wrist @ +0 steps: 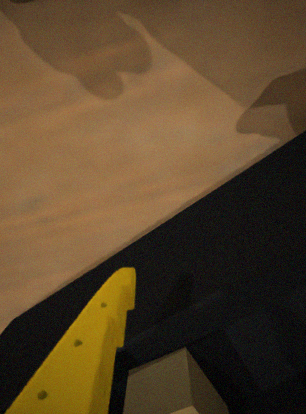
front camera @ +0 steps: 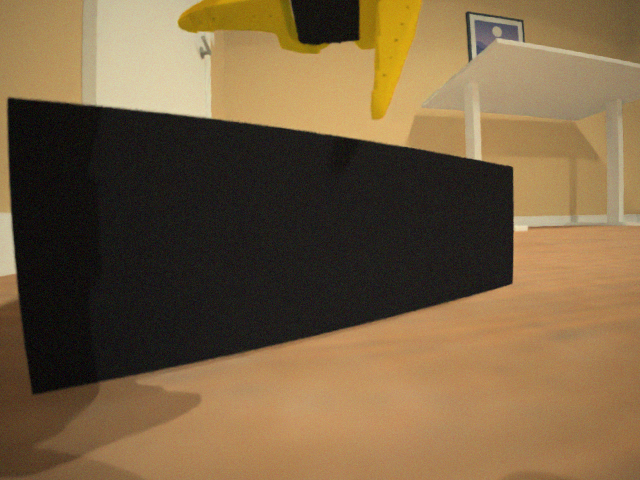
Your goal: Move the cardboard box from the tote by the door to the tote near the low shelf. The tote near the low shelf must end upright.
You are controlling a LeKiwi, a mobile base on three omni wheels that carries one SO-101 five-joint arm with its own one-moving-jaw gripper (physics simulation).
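The black tote stands upright on the floor, close in front, with the door behind it. The cardboard box is inside this tote; its lower part is cut off by the bottom edge of the wrist view, and the tote wall hides it in the front view. My gripper is fully open and empty, with its jaws above the tote's rim in the front view. In the wrist view one notched yellow jaw shows, just left of the box. The tote near the low shelf does not show in either view.
A white door stands behind the tote at the left. A white table stands at the right against the tan wall, with a framed picture behind it. Wooden floor shows beside the tote, with shadows on it.
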